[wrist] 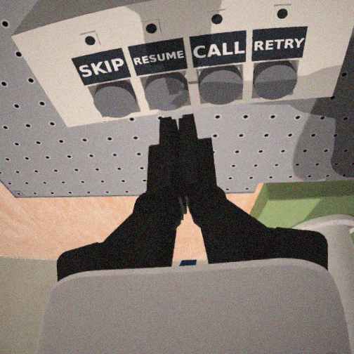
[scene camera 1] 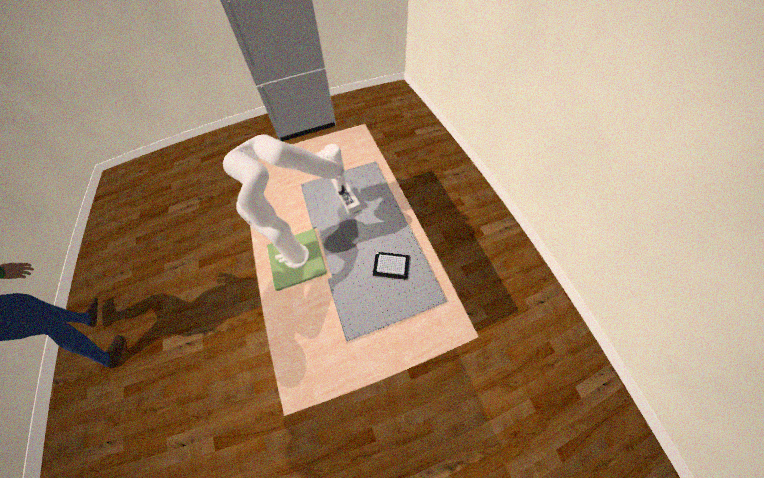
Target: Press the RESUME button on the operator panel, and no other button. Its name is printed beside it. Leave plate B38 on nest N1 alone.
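Seen in the pictures: gripper, fingertip midpoint: (scene camera 1: 341, 193); arm's base at its link origin: (scene camera 1: 296, 256).
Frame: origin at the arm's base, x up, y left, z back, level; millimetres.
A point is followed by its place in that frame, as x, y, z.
Note:
The operator panel (scene camera 1: 353, 207) {35, 150, -346} (wrist: 50, 75) is a pale box on the grey pegboard. In the wrist view its labels read SKIP, RESUME, CALL and RETRY, each with a round grey button beside it. The RESUME button (wrist: 166, 91) is second from the left, between the SKIP button (wrist: 115, 99) and the CALL button (wrist: 220, 85). My gripper (wrist: 181, 134) is shut and empty. Its tips show just below the gap between the RESUME and CALL buttons, nearer RESUME; their height over the panel is unclear. Plate B38 (scene camera 1: 391, 264) {11, -207, -419} is a white plate in a black nest, apart from the panel.
The grey pegboard (scene camera 1: 388, 304) {-14, -373, -341} lies on the pale wooden table (scene camera 1: 315, 388) {-27, -598, 63}. The arm's base stands on a green block (scene camera 1: 284, 279) {-1, -98, 81} (wrist: 295, 200) at the left. A grey cabinet (scene camera 1: 298, 101) stands behind the table. Part of a person (scene camera 1: 39, 318) shows at the left.

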